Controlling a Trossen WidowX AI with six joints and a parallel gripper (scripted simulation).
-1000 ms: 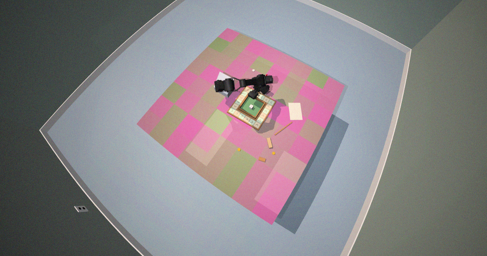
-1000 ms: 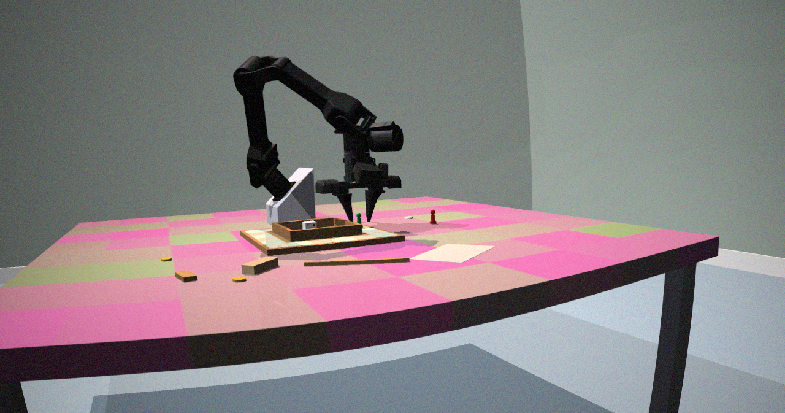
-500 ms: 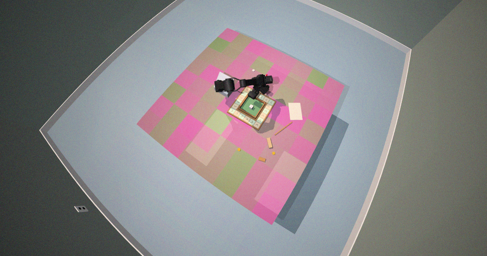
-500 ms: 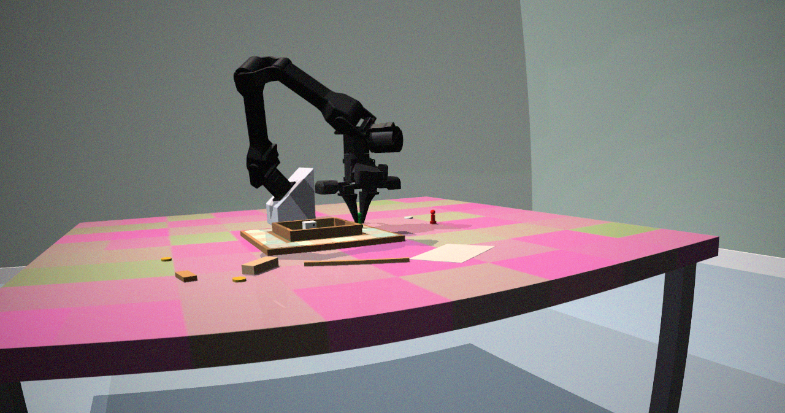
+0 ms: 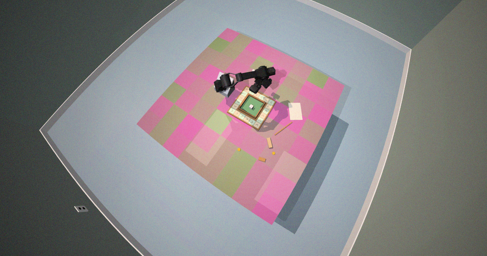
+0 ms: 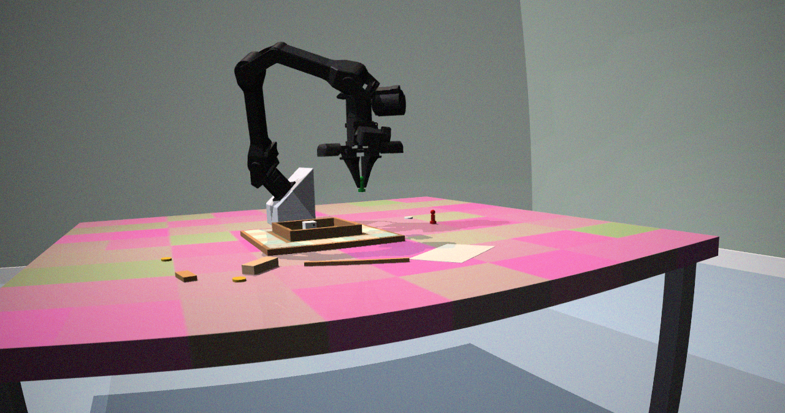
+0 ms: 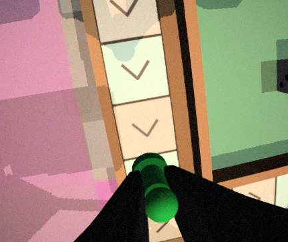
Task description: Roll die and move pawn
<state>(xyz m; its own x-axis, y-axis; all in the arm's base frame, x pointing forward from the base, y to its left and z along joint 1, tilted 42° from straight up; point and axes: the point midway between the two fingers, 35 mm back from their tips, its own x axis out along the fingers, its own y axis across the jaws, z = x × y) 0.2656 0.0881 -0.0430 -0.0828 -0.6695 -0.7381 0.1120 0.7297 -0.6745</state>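
My gripper tip is 120 mm to the left of the green dice tray, 100 mm above it and 10 mm short of it. Round my gripper tip: red pawn (200 mm to the left, 90 mm below, 20 mm behind); then green pawn (10 mm above); then white die (130 mm to the right, 80 mm below, 10 mm ahead).
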